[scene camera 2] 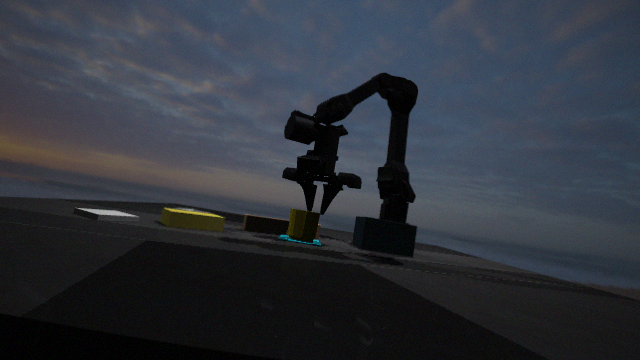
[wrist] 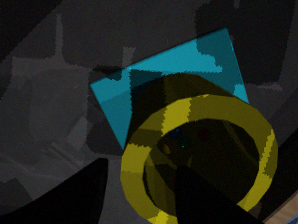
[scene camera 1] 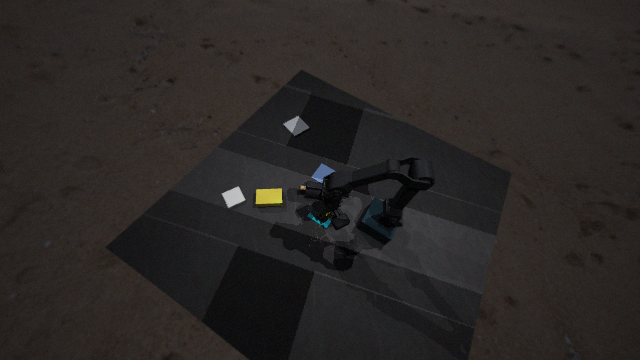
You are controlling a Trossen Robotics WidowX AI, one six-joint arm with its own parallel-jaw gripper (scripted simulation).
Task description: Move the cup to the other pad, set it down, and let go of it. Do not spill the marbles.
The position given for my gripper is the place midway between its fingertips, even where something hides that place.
I see my gripper (scene camera 2: 315, 213), a yellow block (scene camera 2: 170, 217) and a brown block (scene camera 2: 252, 223).
My gripper shows as well in the wrist view (wrist: 142, 171) and in scene camera 1 (scene camera 1: 328, 213). The wrist view misses the yellow block: it is out of frame.
